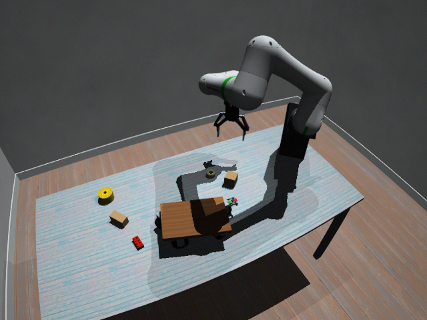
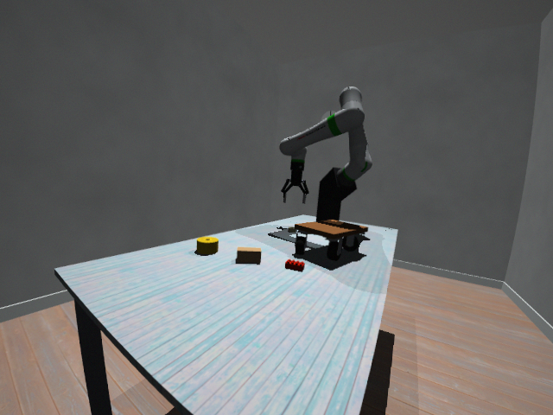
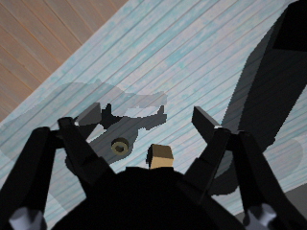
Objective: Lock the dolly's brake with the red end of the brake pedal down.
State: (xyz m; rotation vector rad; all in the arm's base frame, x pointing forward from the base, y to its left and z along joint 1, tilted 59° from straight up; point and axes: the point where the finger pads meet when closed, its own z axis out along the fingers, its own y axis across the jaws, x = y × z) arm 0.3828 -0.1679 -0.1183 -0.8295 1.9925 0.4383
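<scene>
Now: the caster brake pedal 400 mm to the left of my hand, 100 mm ahead of it and 90 mm below it. Round my hand: red brick: 590 mm ahead, 500 mm to the left, 160 mm below; yellow spool: 760 mm ahead, 170 mm to the left, 150 mm below; tan cube: 200 mm to the left, 140 mm below, 50 mm ahead.
</scene>
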